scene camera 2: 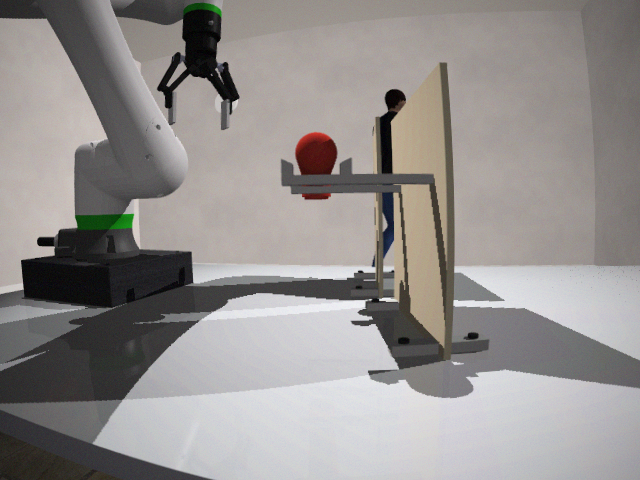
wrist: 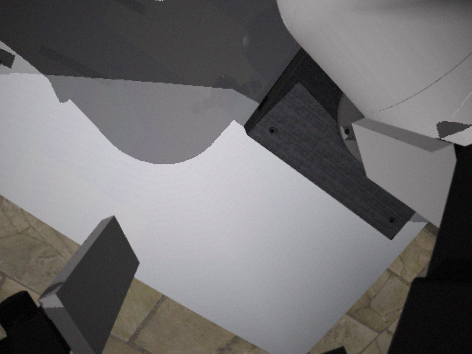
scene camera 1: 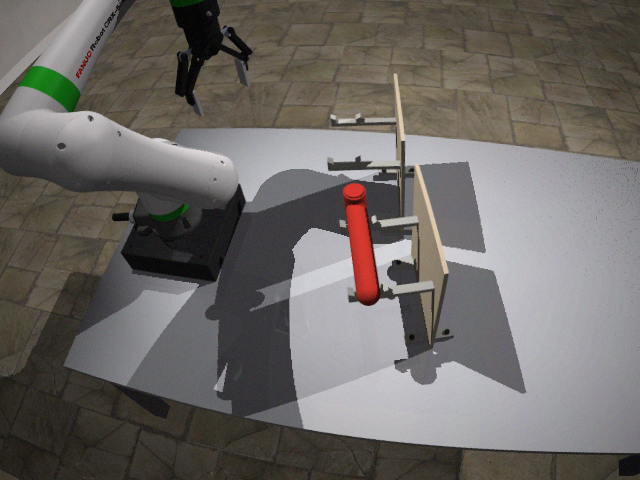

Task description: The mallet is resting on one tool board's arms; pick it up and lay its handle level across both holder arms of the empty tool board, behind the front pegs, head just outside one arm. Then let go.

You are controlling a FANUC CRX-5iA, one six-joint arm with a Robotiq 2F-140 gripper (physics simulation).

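Frame: origin at the arm's base, x ahead, y left, z up, level; millimetres.
Seen in the pictures: gripper, fingertip midpoint: [scene camera 2: 199,126] [wrist: 240,196] [scene camera 1: 222,98]; arm's base at its link origin: [scene camera 2: 106,255] [scene camera 1: 176,217].
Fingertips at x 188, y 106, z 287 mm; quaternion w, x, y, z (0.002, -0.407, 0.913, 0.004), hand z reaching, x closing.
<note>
Offsets run from my fingertips to a thing's middle. "pt": to the spot under its first point. Level surfaces: height alone.
The red mallet {dx +301, dy -320, dz -150 mm} [scene camera 1: 361,248] [scene camera 2: 315,152] lies on both arms of the nearer tool board {dx +376, dy -329, dz -212 mm} [scene camera 1: 430,248] [scene camera 2: 423,206], between the tip pegs and the inner pegs. Its head is at the far end, beyond the farther arm; the rounded handle end is at the nearer arm [scene camera 1: 412,287] [scene camera 2: 382,179]. The farther tool board [scene camera 1: 399,116] [scene camera 2: 378,206] has bare arms, with one {pt dx +315, dy +60, dz -150 mm} [scene camera 1: 364,121] behind the other {pt dx +345, dy -102, dz -150 mm} [scene camera 1: 379,165]. My gripper [scene camera 1: 222,97] [scene camera 2: 198,125] [wrist: 240,196] is open and empty, high up, left of both boards. Neither mallet nor boards can be made out in the wrist view.
The robot base [scene camera 1: 170,258] [scene camera 2: 72,279] [wrist: 320,160] stands at the table's left, beneath the bent arm. The boards stand upright on feet on the table {dz -363 mm} [scene camera 1: 568,310]. A person [scene camera 2: 386,139] stands behind the boards. Stone floor [wrist: 185,325] shows beyond the table edge.
</note>
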